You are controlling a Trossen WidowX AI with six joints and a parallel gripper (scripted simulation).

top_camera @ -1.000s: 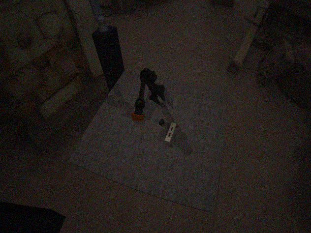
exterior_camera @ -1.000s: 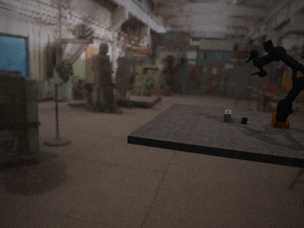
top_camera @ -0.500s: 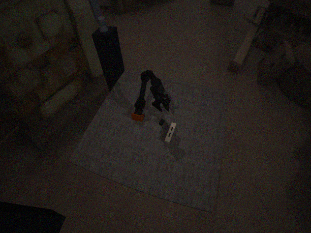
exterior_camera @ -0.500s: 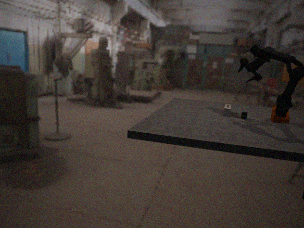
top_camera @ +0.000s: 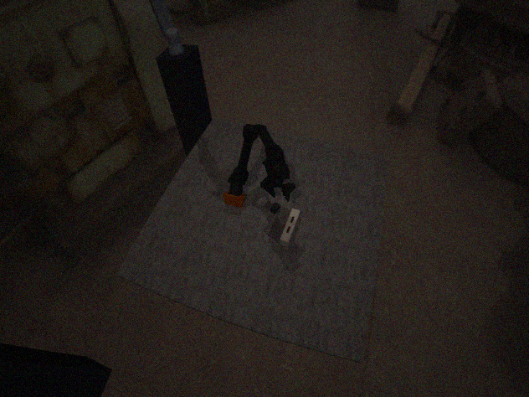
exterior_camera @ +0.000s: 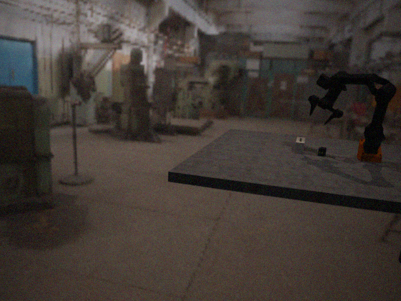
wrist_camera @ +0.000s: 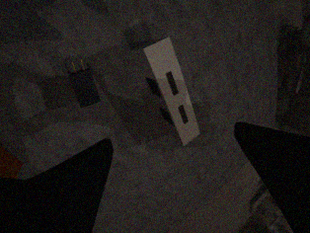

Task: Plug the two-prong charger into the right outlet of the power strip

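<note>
Right now the two-prong charger is 16 cm below my gripper tip, 5 cm to the left of it and 3 cm behind it.
</note>
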